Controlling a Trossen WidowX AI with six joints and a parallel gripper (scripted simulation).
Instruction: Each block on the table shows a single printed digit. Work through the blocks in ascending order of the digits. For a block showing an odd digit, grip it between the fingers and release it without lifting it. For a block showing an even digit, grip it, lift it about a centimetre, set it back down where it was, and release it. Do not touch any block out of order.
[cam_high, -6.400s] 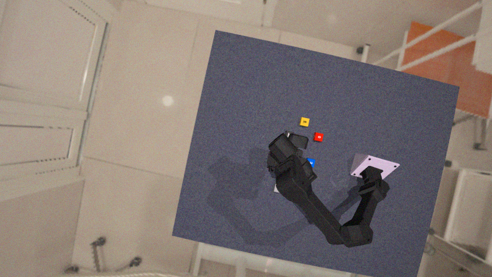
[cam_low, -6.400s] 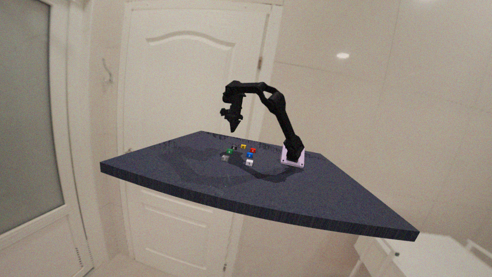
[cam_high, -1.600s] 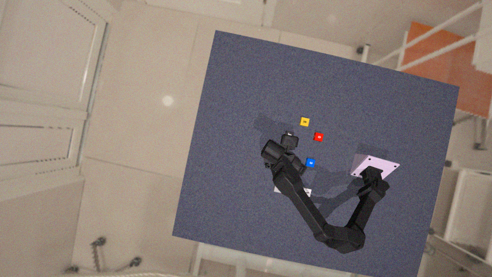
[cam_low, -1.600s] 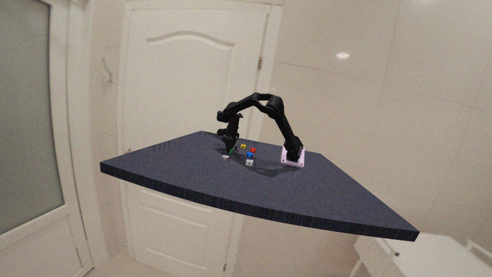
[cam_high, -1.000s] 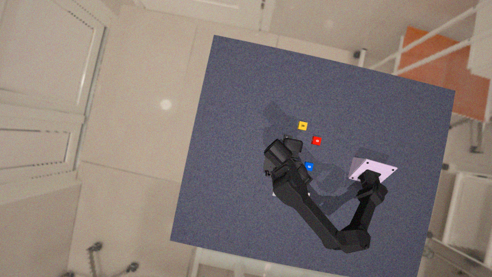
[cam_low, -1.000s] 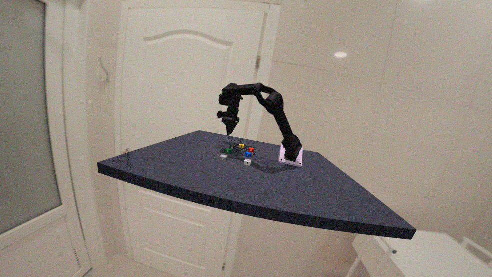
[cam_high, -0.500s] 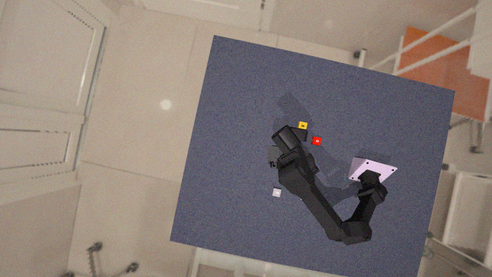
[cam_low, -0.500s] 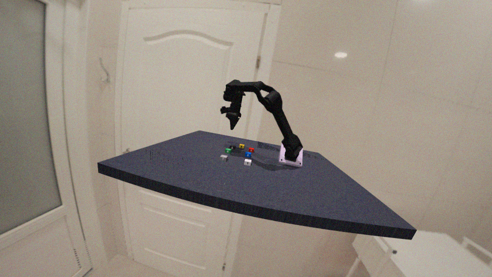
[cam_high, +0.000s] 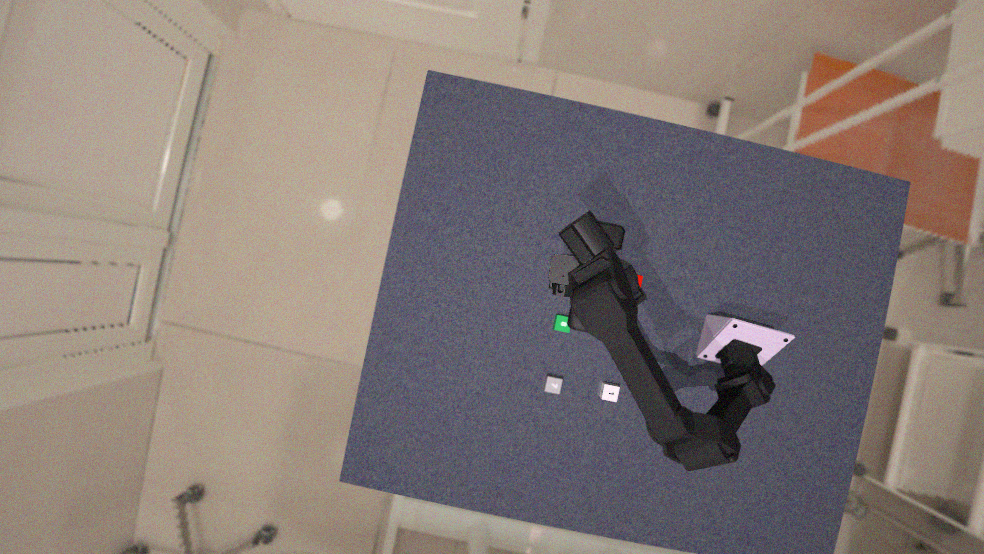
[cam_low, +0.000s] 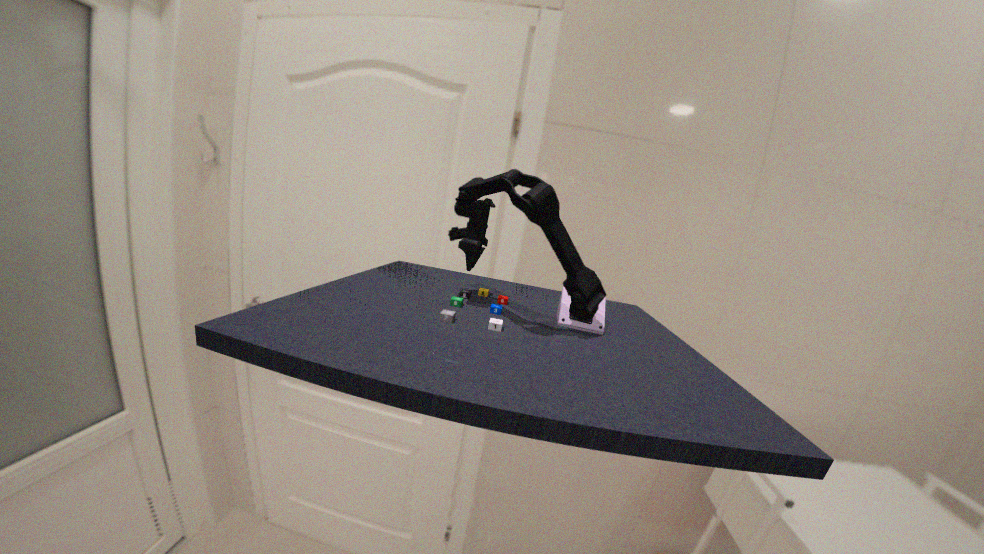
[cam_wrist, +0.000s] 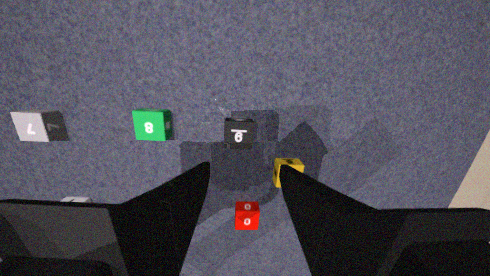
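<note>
The black block lies 80 mm below my gripper tip. Round my gripper tip: yellow block: 40 mm behind, 70 mm to the right, 80 mm below; green block: 100 mm to the left, 80 mm below; red block: 120 mm behind, 30 mm to the right, 80 mm below.
</note>
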